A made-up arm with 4 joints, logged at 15 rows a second.
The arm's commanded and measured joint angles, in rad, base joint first. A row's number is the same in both.
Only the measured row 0 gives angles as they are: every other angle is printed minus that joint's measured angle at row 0.
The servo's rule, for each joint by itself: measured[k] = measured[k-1] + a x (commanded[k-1-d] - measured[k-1]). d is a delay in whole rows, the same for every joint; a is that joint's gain. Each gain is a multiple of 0.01, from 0.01 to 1. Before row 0 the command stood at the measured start. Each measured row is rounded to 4 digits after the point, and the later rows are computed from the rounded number. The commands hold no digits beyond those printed.
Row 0, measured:
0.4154, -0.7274, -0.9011, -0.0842
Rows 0 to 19, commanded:
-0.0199, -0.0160, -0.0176, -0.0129
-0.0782, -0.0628, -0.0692, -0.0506
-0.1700, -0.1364, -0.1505, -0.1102
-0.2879, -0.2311, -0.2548, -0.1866
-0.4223, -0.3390, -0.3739, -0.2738
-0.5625, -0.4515, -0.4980, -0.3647
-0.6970, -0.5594, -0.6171, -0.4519
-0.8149, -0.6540, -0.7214, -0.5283
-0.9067, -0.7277, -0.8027, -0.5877
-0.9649, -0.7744, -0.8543, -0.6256
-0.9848, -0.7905, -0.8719, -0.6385
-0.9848, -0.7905, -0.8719, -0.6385
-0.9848, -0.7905, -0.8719, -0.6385
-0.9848, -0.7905, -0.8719, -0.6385
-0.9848, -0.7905, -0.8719, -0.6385
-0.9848, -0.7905, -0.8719, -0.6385
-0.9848, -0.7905, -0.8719, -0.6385
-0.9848, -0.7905, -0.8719, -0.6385
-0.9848, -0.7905, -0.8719, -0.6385
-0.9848, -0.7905, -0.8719, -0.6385
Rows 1 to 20, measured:
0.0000, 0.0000, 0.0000, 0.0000
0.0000, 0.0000, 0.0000, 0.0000
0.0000, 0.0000, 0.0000, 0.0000
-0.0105, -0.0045, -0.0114, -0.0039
-0.0464, -0.0208, -0.0490, -0.0179
-0.1119, -0.0532, -0.1150, -0.0456
-0.2052, -0.1030, -0.2059, -0.0879
-0.3203, -0.1691, -0.3151, -0.1437
-0.4487, -0.2482, -0.4340, -0.2100
-0.5803, -0.3353, -0.5530, -0.2826
-0.7046, -0.4245, -0.6625, -0.3563
-0.8117, -0.5094, -0.7536, -0.4257
-0.8929, -0.5836, -0.8191, -0.4857
-0.9416, -0.6415, -0.8534, -0.5315
-0.9645, -0.6832, -0.8654, -0.5636
-0.9753, -0.7132, -0.8696, -0.5861
-0.9803, -0.7348, -0.8711, -0.6018
-0.9827, -0.7504, -0.8716, -0.6128
-0.9838, -0.7616, -0.8718, -0.6205
-0.9843, -0.7697, -0.8719, -0.6259
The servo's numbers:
d 3
a 0.53 0.28 0.65 0.30

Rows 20 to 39, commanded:
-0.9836, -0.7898, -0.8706, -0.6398
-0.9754, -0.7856, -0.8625, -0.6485
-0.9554, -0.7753, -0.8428, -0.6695
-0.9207, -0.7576, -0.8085, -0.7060
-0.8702, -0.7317, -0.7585, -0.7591
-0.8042, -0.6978, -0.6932, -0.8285
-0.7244, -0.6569, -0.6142, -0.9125
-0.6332, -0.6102, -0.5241, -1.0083
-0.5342, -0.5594, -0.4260, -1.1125
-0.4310, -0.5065, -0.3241, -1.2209
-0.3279, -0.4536, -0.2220, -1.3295
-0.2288, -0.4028, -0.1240, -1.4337
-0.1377, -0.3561, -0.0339, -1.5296
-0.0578, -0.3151, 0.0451, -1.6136
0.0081, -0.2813, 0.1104, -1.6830
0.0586, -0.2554, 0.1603, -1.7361
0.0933, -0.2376, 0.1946, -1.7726
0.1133, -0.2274, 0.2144, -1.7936
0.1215, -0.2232, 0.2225, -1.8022
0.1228, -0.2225, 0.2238, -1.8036
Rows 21 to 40, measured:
-0.9846, -0.7755, -0.8719, -0.6297
-0.9847, -0.7797, -0.8719, -0.6323
-0.9848, -0.7827, -0.8719, -0.6342
-0.9842, -0.7847, -0.8711, -0.6359
-0.9795, -0.7850, -0.8655, -0.6397
-0.9667, -0.7823, -0.8507, -0.6486
-0.9423, -0.7754, -0.8233, -0.6658
-0.9041, -0.7632, -0.7812, -0.6938
-0.8512, -0.7449, -0.7240, -0.7342
-0.7840, -0.7203, -0.6526, -0.7877
-0.7041, -0.6895, -0.5691, -0.8539
-0.6141, -0.6531, -0.4761, -0.9315
-0.5171, -0.6121, -0.3773, -1.0183
-0.4168, -0.5677, -0.2764, -1.1117
-0.3172, -0.5215, -0.1773, -1.2083
-0.2221, -0.4752, -0.0841, -1.3047
-0.1350, -0.4304, -0.0001, -1.3974
-0.0592, -0.3887, 0.0717, -1.4831
0.0032, -0.3514, 0.1293, -1.5590
0.0510, -0.3195, 0.1717, -1.6231

